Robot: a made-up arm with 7 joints. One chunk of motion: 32 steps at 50 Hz.
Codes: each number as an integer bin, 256 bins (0 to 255) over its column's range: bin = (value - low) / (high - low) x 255, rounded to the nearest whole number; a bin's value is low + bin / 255 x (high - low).
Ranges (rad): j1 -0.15..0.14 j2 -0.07..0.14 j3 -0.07..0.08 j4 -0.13..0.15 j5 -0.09..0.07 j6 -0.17..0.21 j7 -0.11..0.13
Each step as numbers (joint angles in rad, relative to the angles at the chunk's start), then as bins.
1 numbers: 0.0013 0.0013 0.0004 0.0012 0.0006 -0.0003 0.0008
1 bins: 133 87 120 119 144 114 118
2 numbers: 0.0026 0.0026 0.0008 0.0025 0.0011 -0.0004 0.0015
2 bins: 134 88 120 121 145 114 118
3 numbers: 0.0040 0.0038 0.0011 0.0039 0.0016 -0.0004 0.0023
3 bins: 135 90 121 122 146 114 119
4 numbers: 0.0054 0.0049 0.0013 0.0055 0.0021 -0.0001 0.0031
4 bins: 137 91 121 123 147 114 120
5 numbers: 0.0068 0.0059 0.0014 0.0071 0.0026 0.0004 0.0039
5 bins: 138 92 121 125 148 114 121
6 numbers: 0.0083 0.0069 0.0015 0.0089 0.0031 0.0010 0.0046
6 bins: 139 93 122 126 148 115 122
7 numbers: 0.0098 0.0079 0.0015 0.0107 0.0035 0.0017 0.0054
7 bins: 141 95 122 128 149 115 123
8 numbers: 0.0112 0.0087 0.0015 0.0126 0.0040 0.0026 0.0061
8 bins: 142 96 122 130 150 116 123
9 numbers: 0.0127 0.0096 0.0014 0.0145 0.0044 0.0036 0.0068
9 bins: 143 97 121 132 150 116 124
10 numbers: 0.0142 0.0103 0.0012 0.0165 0.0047 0.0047 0.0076
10 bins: 144 98 121 133 151 117 125
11 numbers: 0.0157 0.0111 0.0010 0.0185 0.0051 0.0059 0.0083
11 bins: 146 98 121 135 152 118 126
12 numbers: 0.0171 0.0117 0.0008 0.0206 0.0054 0.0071 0.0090
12 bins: 147 99 120 137 152 119 126
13 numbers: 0.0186 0.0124 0.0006 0.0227 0.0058 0.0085 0.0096
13 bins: 148 100 120 139 153 120 127
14 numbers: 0.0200 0.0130 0.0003 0.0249 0.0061 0.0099 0.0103
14 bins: 149 101 120 141 153 121 128
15 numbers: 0.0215 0.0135 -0.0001 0.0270 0.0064 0.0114 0.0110
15 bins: 151 101 119 143 154 122 129
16 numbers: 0.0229 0.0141 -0.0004 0.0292 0.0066 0.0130 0.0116
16 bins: 152 102 118 145 154 123 129
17 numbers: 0.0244 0.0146 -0.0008 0.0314 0.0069 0.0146 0.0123
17 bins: 153 103 118 147 154 124 130
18 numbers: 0.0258 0.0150 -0.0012 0.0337 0.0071 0.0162 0.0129
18 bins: 155 103 117 149 155 125 131
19 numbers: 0.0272 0.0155 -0.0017 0.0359 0.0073 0.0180 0.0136
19 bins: 156 104 116 151 155 126 131
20 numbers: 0.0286 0.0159 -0.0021 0.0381 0.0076 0.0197 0.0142
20 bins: 157 104 115 153 156 127 132
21 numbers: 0.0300 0.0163 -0.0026 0.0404 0.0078 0.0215 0.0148
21 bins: 158 105 115 155 156 129 133
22 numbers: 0.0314 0.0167 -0.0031 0.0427 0.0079 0.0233 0.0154
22 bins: 160 105 114 157 156 130 133
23 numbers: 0.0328 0.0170 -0.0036 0.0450 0.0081 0.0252 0.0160
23 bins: 161 106 113 159 156 131 134
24 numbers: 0.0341 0.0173 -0.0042 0.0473 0.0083 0.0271 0.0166
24 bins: 162 106 112 161 157 132 135
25 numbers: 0.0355 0.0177 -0.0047 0.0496 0.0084 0.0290 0.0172
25 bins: 163 106 111 164 157 134 135
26 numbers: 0.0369 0.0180 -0.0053 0.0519 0.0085 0.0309 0.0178
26 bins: 164 107 110 166 157 135 136
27 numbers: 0.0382 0.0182 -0.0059 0.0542 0.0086 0.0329 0.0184
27 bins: 165 107 109 168 157 136 136
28 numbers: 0.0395 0.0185 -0.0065 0.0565 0.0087 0.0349 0.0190
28 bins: 167 107 108 170 157 137 137
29 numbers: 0.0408 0.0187 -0.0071 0.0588 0.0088 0.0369 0.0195
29 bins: 168 108 107 172 157 139 138
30 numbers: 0.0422 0.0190 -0.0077 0.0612 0.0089 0.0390 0.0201
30 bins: 169 108 106 174 158 140 138
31 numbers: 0.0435 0.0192 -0.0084 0.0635 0.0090 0.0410 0.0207
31 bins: 170 108 105 176 158 142 139
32 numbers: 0.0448 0.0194 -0.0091 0.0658 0.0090 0.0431 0.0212
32 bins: 171 109 104 178 158 143 139
